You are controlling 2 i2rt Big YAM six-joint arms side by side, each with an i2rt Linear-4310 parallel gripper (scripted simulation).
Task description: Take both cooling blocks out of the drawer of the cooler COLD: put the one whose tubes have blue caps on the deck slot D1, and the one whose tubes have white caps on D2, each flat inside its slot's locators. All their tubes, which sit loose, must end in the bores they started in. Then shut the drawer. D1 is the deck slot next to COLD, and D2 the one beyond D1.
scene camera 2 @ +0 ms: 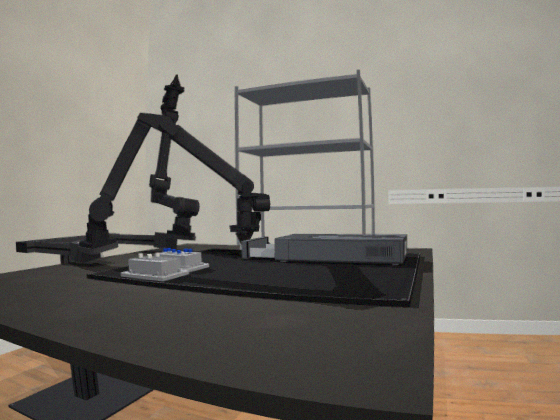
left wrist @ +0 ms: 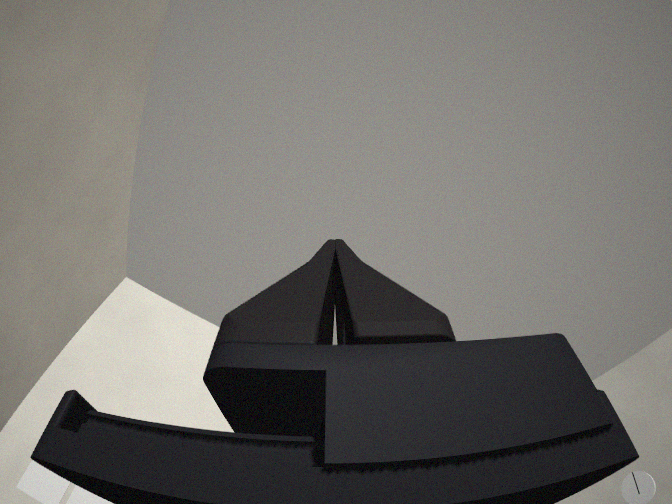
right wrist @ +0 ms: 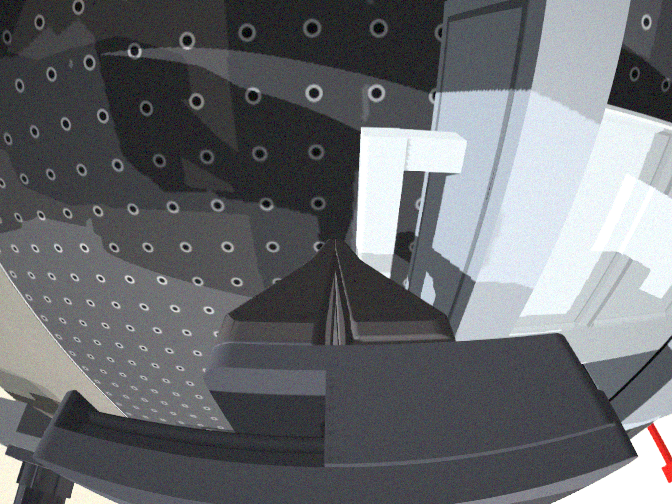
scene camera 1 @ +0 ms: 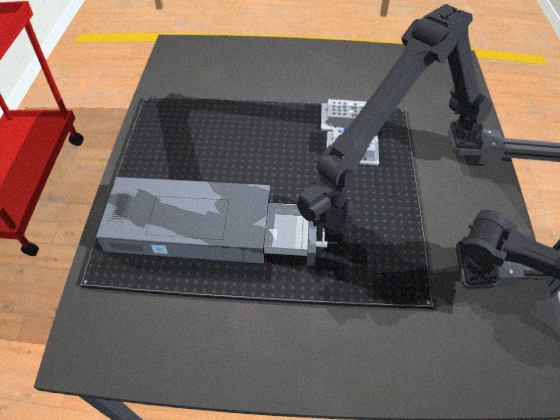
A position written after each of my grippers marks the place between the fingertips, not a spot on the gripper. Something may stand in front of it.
Note:
In view: my left gripper (left wrist: 334,251), my right gripper (right wrist: 335,251) and a cooler COLD (scene camera 1: 214,221).
The cooler COLD shows as well in scene camera 2 (scene camera 2: 341,248). The left wrist view misses the cooler COLD: it is out of frame.

